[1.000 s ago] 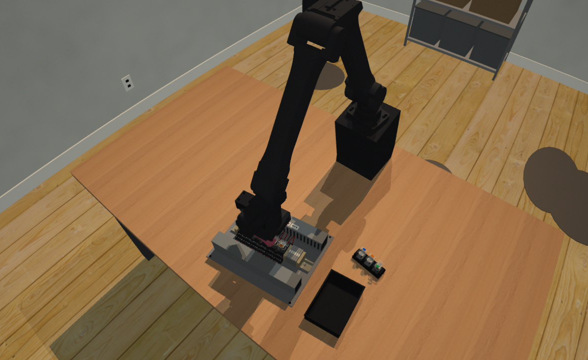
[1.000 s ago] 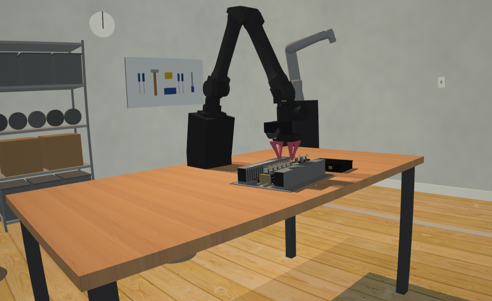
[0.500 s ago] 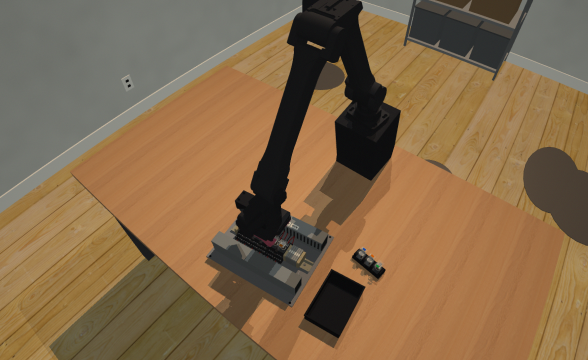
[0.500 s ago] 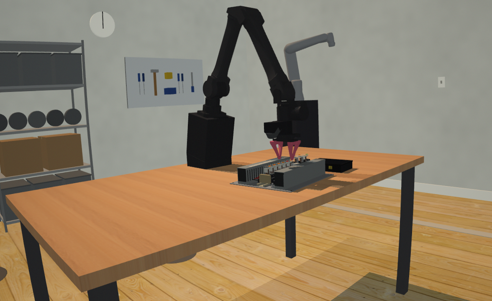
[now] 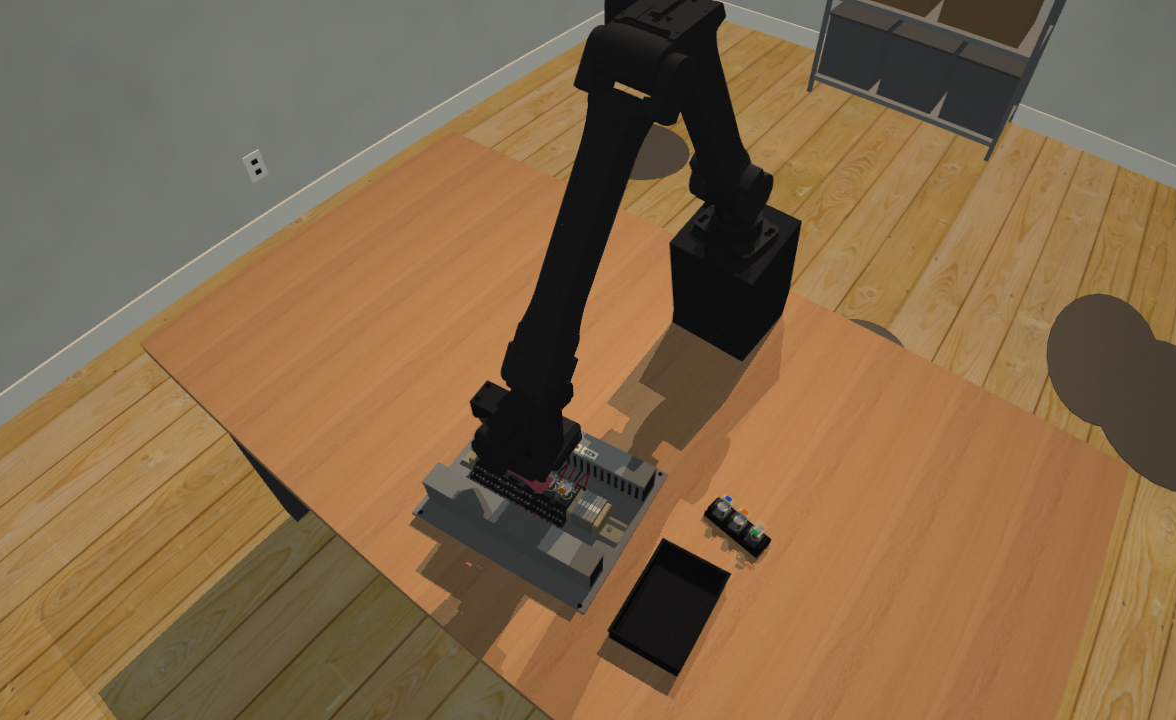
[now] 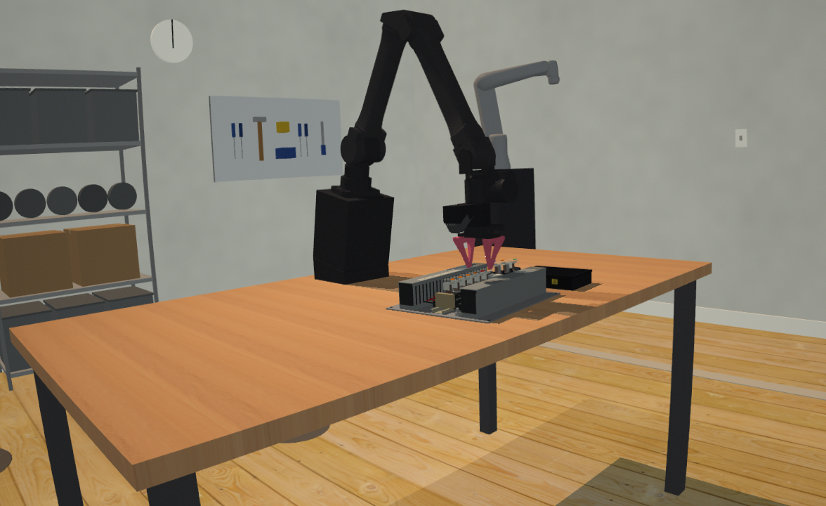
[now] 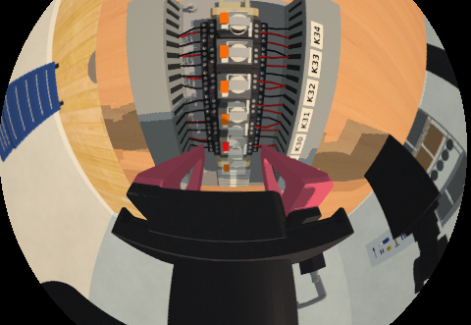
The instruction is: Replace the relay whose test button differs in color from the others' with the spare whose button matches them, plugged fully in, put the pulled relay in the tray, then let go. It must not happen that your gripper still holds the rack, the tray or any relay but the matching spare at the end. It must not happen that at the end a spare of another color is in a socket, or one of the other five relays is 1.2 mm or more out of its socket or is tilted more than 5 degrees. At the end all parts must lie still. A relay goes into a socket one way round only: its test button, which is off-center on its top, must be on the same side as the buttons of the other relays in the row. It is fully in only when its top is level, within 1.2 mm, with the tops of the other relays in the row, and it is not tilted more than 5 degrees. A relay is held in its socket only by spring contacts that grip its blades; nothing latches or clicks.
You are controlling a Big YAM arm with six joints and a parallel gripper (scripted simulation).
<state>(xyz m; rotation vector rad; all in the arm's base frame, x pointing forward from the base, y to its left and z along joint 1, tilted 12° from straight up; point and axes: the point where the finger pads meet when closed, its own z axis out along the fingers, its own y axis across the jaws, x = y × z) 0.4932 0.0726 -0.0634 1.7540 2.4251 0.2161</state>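
Now: the grey relay panel 20 mm to the right of my hand and 80 mm below it. The rest, counted from my hand: blue-button relay (180 mm behind, 200 mm to the left, 60 mm below); black tray (10 mm behind, 250 mm to the left, 70 mm below); black spare holder (190 mm behind, 230 mm to the left, 70 mm below).
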